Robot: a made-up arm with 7 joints.
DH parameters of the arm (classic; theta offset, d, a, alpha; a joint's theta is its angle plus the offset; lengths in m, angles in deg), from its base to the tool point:
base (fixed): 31.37 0 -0.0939 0
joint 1: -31.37 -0.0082 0.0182 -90
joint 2: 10.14 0 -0.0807 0
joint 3: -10.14 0.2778 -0.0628 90
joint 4: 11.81 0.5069 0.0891 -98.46
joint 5: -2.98 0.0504 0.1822 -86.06
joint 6: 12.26 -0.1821 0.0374 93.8
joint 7: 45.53 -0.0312 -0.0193 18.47
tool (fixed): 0.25 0.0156 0 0
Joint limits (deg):
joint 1: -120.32..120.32
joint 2: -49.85..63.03
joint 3: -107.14..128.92
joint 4: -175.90..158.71
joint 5: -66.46..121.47
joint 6: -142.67..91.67
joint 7: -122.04..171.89
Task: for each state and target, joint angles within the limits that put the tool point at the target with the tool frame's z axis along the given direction. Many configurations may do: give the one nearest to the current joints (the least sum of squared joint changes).
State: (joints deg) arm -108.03 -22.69 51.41 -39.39 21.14 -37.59 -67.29
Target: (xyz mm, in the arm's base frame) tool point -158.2 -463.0 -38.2 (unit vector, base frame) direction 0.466 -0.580 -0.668
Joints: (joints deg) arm -105.51 2.21 70.94 -58.50 54.68 -9.88 -104.21
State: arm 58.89 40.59 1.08 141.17 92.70 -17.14 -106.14
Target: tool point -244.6 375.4 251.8 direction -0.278 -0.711 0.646
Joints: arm 46.25 52.94 19.69 108.77 121.45 16.42 -98.77
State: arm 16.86 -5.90 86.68 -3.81 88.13 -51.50 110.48
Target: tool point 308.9 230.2 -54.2 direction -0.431 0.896 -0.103
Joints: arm -5.35 -16.14 72.59 -2.85 76.90 -1.35 108.33
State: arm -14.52 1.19 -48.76 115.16 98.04 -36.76 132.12
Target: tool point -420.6 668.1 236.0 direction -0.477 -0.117 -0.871
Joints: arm -8.83 2.92 -48.41 83.19 53.41 -14.87 118.43
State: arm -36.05 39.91 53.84 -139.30 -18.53 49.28 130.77
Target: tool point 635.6 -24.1 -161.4 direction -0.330 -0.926 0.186
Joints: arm -5.80 62.67 69.40 -159.55 0.77 19.32 138.88
